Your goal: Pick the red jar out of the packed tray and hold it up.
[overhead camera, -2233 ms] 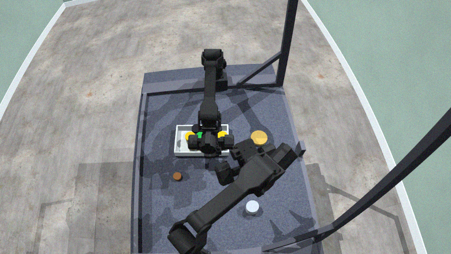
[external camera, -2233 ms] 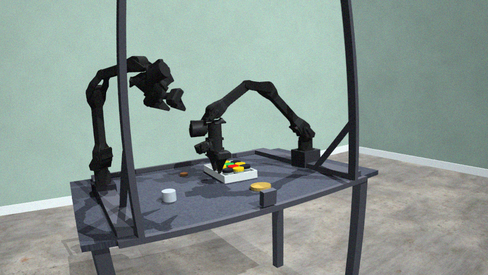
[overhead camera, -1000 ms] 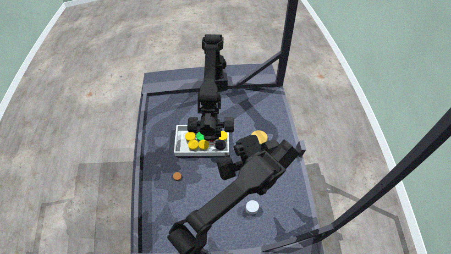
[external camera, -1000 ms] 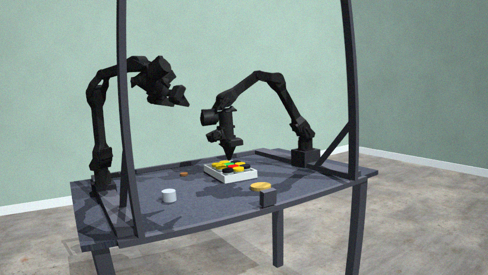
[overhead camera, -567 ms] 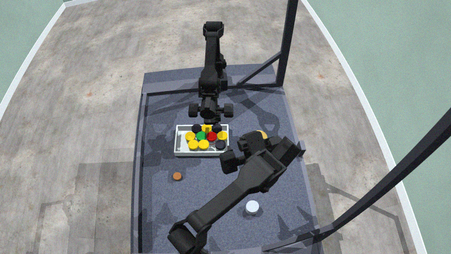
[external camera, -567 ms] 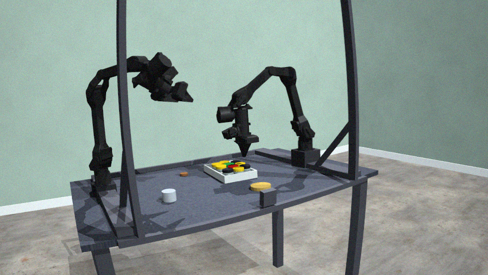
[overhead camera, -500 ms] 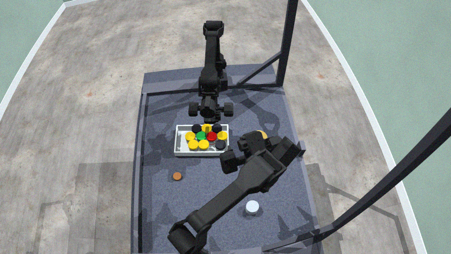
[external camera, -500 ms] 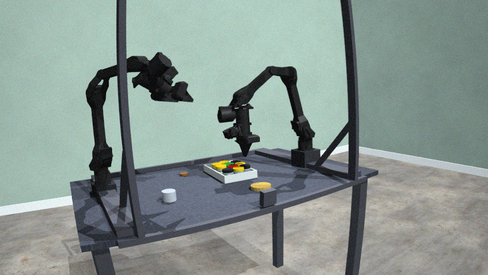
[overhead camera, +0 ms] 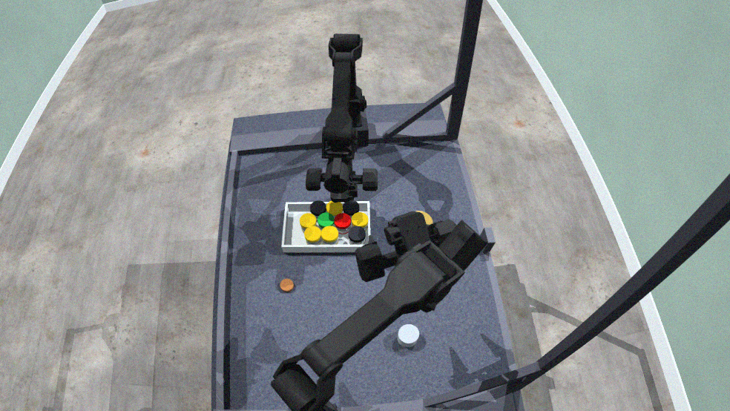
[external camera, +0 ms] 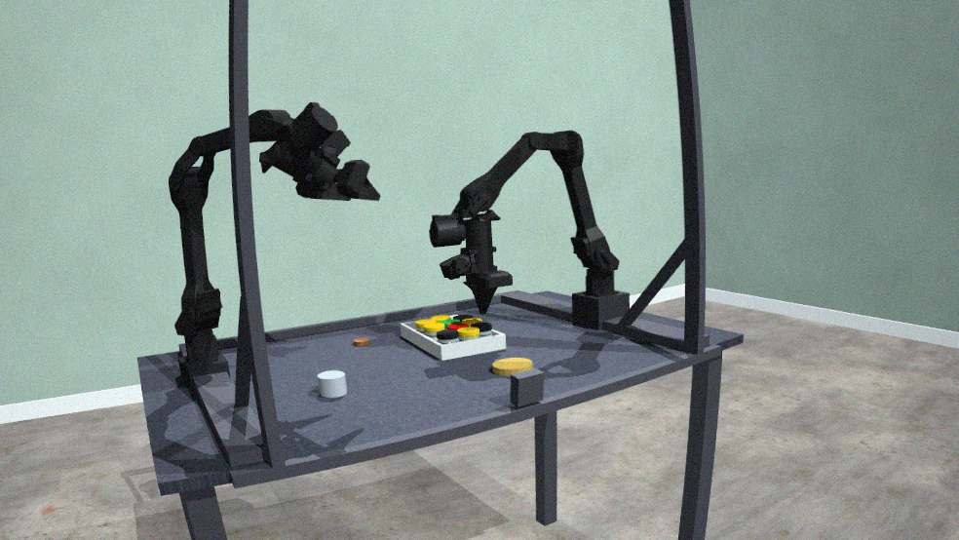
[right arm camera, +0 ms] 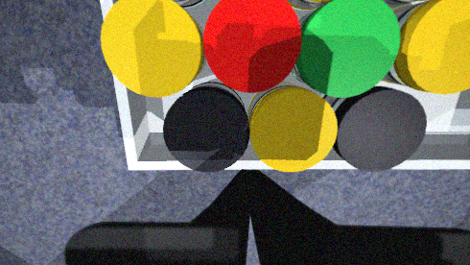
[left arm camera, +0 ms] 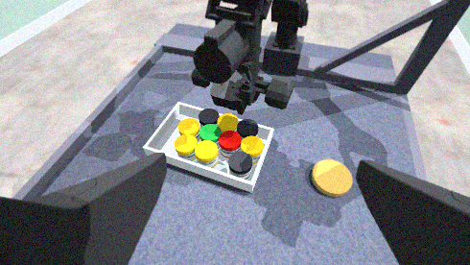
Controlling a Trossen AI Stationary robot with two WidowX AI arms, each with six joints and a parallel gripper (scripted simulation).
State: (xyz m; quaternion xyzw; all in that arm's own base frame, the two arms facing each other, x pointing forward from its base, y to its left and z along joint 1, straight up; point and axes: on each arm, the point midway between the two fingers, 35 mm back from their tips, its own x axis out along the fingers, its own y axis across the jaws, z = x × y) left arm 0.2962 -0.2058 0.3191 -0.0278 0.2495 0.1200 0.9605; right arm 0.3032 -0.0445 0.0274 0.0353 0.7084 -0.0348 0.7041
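Now: right hand 20 mm short of the yellow jar, 20 mm to the right of it and 70 mm above it. Round my right hand: green jar 40 mm ahead, 60 mm to the left, 70 mm below; then red jar 60 mm to the left, 70 mm below; then black-capped jar 20 mm behind, 10 mm to the left, 70 mm below.
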